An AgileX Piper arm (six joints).
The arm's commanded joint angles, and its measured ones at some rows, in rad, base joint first. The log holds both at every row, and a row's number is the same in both.
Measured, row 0:
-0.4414 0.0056 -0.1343 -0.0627 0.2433 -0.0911
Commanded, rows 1 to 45:
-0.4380 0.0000 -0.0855 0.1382 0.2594 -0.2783
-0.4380 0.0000 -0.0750 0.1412 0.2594 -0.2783
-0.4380 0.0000 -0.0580 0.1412 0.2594 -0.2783
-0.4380 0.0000 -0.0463 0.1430 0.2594 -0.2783
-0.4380 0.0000 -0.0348 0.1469 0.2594 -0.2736
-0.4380 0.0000 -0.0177 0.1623 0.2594 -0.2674
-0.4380 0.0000 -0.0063 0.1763 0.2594 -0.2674
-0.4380 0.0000 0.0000 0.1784 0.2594 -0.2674
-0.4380 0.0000 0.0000 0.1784 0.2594 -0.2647
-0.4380 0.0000 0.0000 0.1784 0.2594 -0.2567
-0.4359 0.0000 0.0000 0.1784 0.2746 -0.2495
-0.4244 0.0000 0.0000 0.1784 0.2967 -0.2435
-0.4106 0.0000 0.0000 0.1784 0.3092 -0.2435
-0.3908 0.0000 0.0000 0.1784 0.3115 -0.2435
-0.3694 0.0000 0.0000 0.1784 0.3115 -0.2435
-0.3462 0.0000 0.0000 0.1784 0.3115 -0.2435
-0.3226 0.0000 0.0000 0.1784 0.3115 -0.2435
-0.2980 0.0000 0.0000 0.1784 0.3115 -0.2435
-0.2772 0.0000 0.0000 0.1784 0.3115 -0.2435
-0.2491 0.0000 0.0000 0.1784 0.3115 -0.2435
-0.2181 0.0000 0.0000 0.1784 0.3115 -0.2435
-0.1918 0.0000 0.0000 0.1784 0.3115 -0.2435
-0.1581 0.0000 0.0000 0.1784 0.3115 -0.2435
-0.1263 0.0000 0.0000 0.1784 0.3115 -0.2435
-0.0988 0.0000 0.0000 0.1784 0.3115 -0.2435
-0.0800 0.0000 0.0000 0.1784 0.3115 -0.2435
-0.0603 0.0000 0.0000 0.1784 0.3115 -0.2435
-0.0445 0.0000 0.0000 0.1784 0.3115 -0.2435
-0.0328 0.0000 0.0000 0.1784 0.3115 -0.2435
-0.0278 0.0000 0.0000 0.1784 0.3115 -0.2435
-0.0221 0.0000 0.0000 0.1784 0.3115 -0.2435
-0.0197 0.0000 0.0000 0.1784 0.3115 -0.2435
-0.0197 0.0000 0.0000 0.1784 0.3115 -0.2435
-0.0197 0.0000 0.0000 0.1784 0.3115 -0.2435
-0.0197 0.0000 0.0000 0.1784 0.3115 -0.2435
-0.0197 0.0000 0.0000 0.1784 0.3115 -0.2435
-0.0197 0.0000 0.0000 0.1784 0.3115 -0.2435
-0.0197 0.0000 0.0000 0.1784 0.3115 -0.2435
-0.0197 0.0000 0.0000 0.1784 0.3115 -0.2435
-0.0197 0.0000 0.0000 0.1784 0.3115 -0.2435
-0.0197 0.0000 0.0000 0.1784 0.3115 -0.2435
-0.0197 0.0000 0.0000 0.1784 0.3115 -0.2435
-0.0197 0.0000 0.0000 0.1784 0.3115 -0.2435
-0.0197 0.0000 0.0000 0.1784 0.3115 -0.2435
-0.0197 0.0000 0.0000 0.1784 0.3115 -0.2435
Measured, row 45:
-0.0228 0.0056 -0.0032 0.1749 0.3135 -0.2436
